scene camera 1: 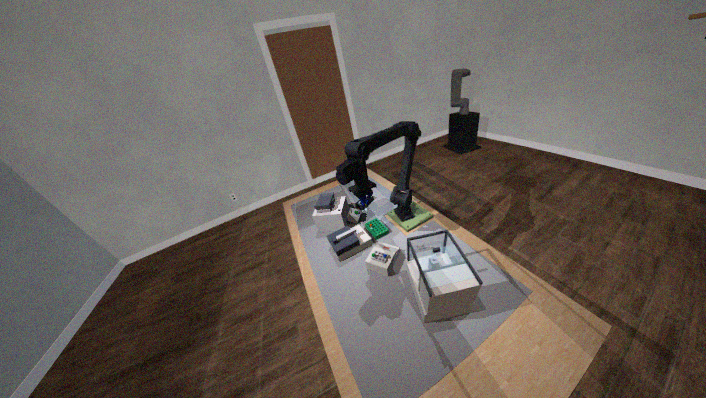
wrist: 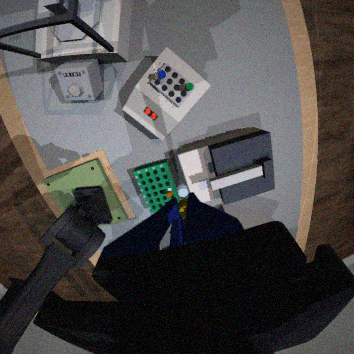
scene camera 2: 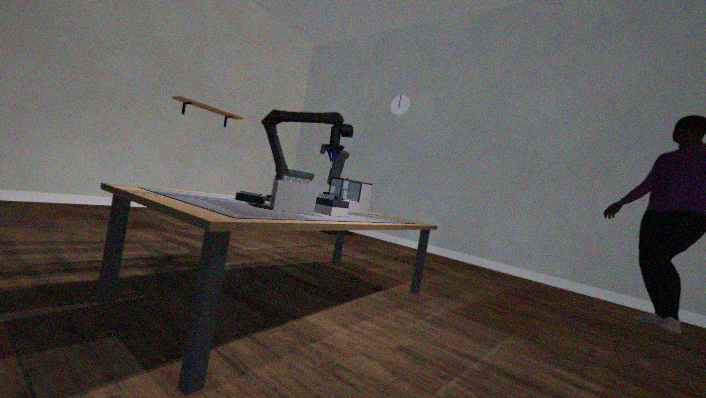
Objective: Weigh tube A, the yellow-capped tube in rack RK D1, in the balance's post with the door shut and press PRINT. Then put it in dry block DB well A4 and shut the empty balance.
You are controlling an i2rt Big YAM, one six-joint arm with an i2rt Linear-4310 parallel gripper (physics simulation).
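Places are measured from the arm's base along level axes (x ahead, y left, z up), in metres.
Where they show: gripper, fingertip midpoint: point(scene camera 1: 365, 206) point(wrist: 184, 200) point(scene camera 2: 332, 162); arm's base, origin of the base link: point(scene camera 1: 403, 214) point(wrist: 93, 204).
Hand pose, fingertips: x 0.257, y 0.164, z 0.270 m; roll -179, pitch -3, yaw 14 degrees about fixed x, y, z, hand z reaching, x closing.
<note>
Things, the pixels of their top centre, and the offset from my fingertips. "*": a spot on its surface instead.
- tube A, middle of its top: point(wrist: 185, 210) dx +0.000, dy -0.004, dz +0.009 m
- green rack, middle of its top: point(wrist: 157, 189) point(scene camera 1: 376, 226) dx -0.063, dy -0.124, dz -0.256 m
- orange-capped tube, middle of its top: point(wrist: 168, 194) dx -0.033, dy -0.128, dz -0.232 m
- dry block, middle of its top: point(wrist: 163, 95) point(scene camera 1: 382, 251) dx -0.019, dy +0.092, dz -0.216 m
- blue-capped tube, middle of its top: point(wrist: 161, 73) dx -0.017, dy +0.129, dz -0.199 m
- green-capped tube, middle of its top: point(wrist: 189, 85) dx +0.029, dy +0.104, dz -0.199 m
- glass-walled balance, surface spot: point(scene camera 1: 452, 301) * dx -0.136, dy +0.434, dz -0.151 m
- PRINT box, surface spot: point(wrist: 92, 80) * dx -0.157, dy +0.144, dz -0.230 m
- dark-lidded box, middle of its top: point(wrist: 234, 179) point(scene camera 1: 346, 231) point(scene camera 2: 327, 194) dx +0.109, dy -0.081, dz -0.184 m
- white device with a grey lid, middle of its top: point(scene camera 2: 295, 171) point(scene camera 1: 334, 197) dx +0.119, dy -0.306, dz -0.096 m
- small green-buttoned box, surface spot: point(scene camera 1: 355, 215) * dx +0.027, dy -0.240, dz -0.223 m
My gripper point(scene camera 1: 364, 203) point(scene camera 2: 333, 158) point(wrist: 184, 200) is shut on tube A point(wrist: 183, 207). Its yellow cap shows between the blue fingers, and its pale round end beyond them, in the wrist view. The tube is above the table, near the green rack point(scene camera 1: 376, 228) point(wrist: 145, 175). The rack holds an orange-capped tube point(wrist: 169, 193). The dry block point(scene camera 1: 378, 265) point(wrist: 192, 102) holds a blue-capped tube point(wrist: 161, 74) and a green-capped tube point(wrist: 189, 86). The glass-walled balance point(scene camera 1: 452, 301) is cut off in the wrist view; its door position is unclear. The PRINT box point(wrist: 92, 80) stands beside it.
A dark-lidded box point(scene camera 1: 345, 242) point(wrist: 242, 150) stands beside the green rack. A white device with a grey lid point(scene camera 1: 327, 215) point(scene camera 2: 295, 195) and a small green-buttoned box point(scene camera 1: 355, 215) stand near the gripper. The arm's base is on a green board point(scene camera 1: 422, 216) point(wrist: 75, 175).
</note>
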